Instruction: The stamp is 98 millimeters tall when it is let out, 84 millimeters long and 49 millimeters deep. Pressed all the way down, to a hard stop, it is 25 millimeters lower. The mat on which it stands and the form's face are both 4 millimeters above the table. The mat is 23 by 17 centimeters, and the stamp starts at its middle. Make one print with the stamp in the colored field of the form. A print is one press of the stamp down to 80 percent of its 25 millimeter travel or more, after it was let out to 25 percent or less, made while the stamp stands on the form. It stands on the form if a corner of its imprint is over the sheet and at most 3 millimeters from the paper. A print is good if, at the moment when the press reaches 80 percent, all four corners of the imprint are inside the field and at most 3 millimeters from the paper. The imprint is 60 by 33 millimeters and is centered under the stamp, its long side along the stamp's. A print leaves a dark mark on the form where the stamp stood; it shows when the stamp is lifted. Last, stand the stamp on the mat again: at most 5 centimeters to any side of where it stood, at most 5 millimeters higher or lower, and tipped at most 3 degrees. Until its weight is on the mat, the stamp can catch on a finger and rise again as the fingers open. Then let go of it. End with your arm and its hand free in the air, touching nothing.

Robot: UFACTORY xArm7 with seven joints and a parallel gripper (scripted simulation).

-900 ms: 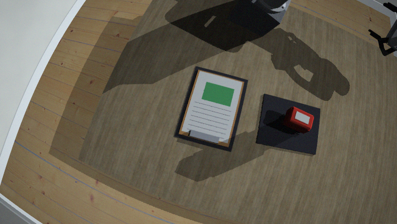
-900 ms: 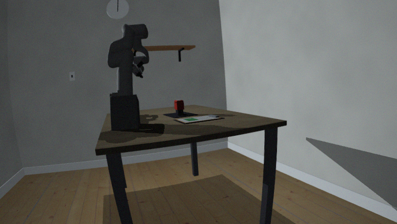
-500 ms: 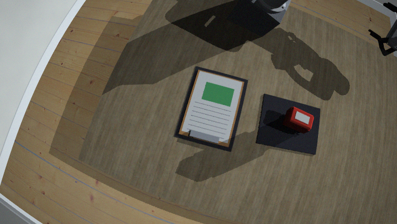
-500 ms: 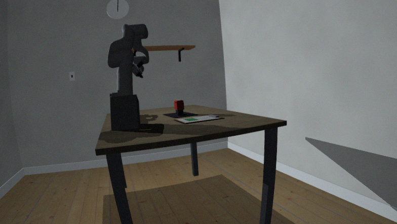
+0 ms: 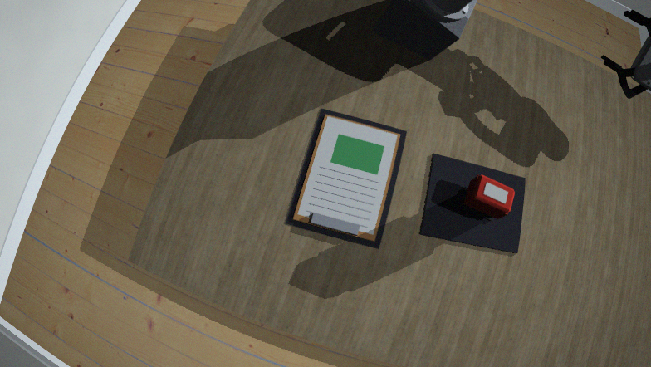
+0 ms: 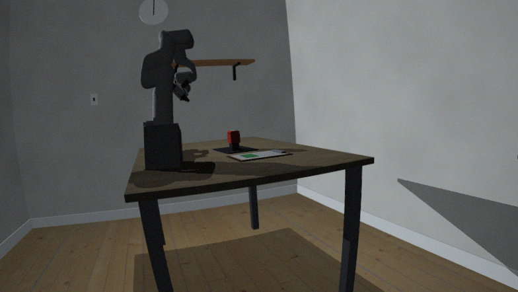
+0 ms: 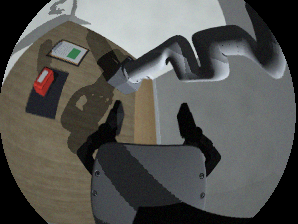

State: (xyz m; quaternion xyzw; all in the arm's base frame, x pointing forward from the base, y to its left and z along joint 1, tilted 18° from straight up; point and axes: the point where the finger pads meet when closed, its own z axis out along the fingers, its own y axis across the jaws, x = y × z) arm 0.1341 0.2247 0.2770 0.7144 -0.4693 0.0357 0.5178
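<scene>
The red stamp is 28 cm below my hand, 25 cm ahead of it and 17 cm to the right of it. From my hand the other things lie so: mat 33 cm below, 25 cm ahead, 17 cm to the right.
</scene>
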